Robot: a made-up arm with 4 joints. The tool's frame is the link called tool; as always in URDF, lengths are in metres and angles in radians.
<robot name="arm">
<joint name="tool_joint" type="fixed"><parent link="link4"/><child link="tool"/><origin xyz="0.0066 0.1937 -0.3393" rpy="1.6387 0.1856 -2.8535"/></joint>
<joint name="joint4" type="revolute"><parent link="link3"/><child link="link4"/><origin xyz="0.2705 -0.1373 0.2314" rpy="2.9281 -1.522 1.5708"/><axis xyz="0 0 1"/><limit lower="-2.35" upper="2.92" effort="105" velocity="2.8"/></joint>
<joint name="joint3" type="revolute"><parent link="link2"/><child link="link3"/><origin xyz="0.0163 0.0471 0.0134" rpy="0.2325 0.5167 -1.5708"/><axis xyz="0 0 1"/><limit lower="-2.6" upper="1.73" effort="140" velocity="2.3"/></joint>
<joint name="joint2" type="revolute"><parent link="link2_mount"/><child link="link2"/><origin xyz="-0.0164 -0.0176 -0.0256" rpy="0.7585 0.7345 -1.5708"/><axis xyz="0 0 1"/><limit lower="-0.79" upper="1.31" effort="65" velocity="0.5"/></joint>
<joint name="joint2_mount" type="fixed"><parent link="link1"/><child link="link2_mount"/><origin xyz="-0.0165 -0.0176 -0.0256"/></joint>
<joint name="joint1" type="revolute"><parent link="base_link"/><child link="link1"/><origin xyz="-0.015 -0.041 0.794" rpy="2.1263 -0.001 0.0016"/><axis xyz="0 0 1"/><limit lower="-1.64" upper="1.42" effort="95" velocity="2.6"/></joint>
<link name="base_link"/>
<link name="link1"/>
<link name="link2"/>
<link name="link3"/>
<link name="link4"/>
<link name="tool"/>
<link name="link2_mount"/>
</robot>
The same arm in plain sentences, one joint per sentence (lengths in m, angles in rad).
The arm has four revolute joints in a row. What follows holds with every joint at zero, and every direction is one of the base frame's.
The first joint lies 0.015 m along -x and 0.041 m along -y and 0.794 m along +z from the base frame's origin and rotates about the direction (0.0019, -0.849611, -0.527407), from -1.64 to 1.42 rad.
The second joint lies 0.033 m along -x and 0.062 m along +y and 0.0029 m along -z from the first joint and rotates about the direction (-0.686813, -0.202304, -0.698113), from -0.79 to 1.31 rad.
The third joint lies 0.025 m along +x and 0.004 m along +y and 0.045 m along -z from the second joint and rotates about the direction (-0.930218, -0.301406, -0.209404), from -2.6 to 1.73 rad.
The fourth joint lies 0.264 m along -x and 0.1239 m along -y and 0.246 m along +z from the third joint and rotates about the direction (-0.233903, 0.964613, -0.121702), from -2.35 to 2.92 rad.
The tool frame, which is the frame that the pose is given for, lies 0.025 m along +x and 0.317 m along -y and 0.227 m along +z from the fourth joint; its axes are the base frame's turned by roll -0.063, pitch 0.035 and yaw 0.0464 rad (as in URDF: about the fixed x, then y, then z).

